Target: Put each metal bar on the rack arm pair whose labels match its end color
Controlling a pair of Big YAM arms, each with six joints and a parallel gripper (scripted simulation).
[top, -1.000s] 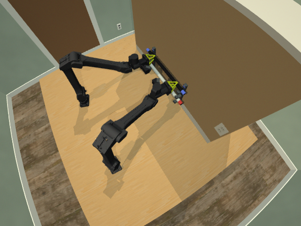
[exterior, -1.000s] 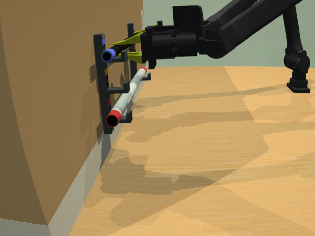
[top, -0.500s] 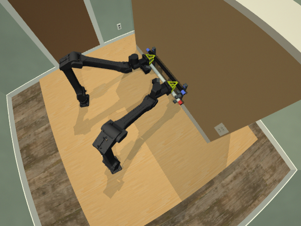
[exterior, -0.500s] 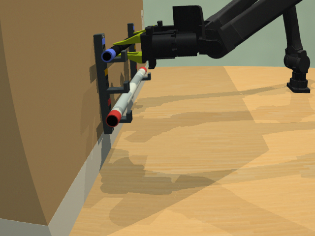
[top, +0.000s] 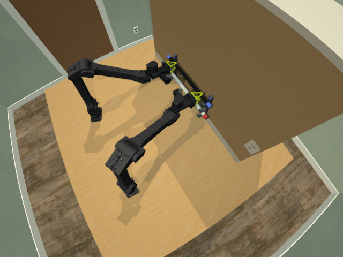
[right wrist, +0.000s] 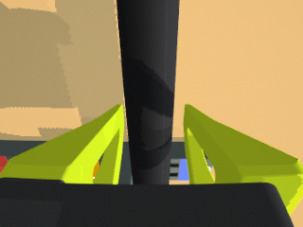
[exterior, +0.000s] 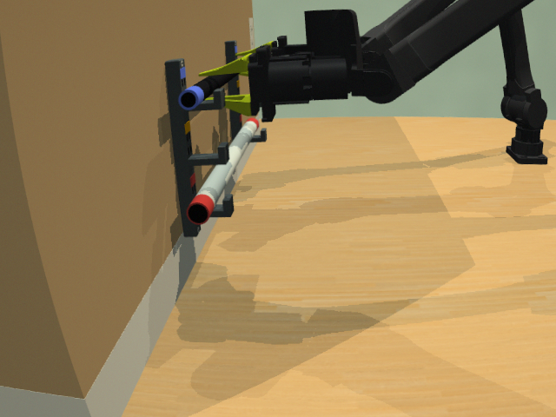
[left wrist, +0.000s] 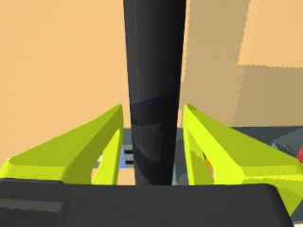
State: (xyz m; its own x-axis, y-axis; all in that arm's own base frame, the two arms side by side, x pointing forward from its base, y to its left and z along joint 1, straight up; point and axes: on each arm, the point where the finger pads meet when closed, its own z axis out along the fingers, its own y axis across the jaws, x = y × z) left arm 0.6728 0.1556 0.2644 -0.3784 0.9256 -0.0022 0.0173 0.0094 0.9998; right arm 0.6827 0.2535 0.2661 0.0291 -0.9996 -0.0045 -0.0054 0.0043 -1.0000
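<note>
Now: left hand 15 cm to the left of the black bar. From my left hand the other things lie so: grey baseboard (4 cm ahead, 18 cm to the right, 23 cm below); brown wall (19 cm ahead, 18 cm to the right, 19 cm above).
</note>
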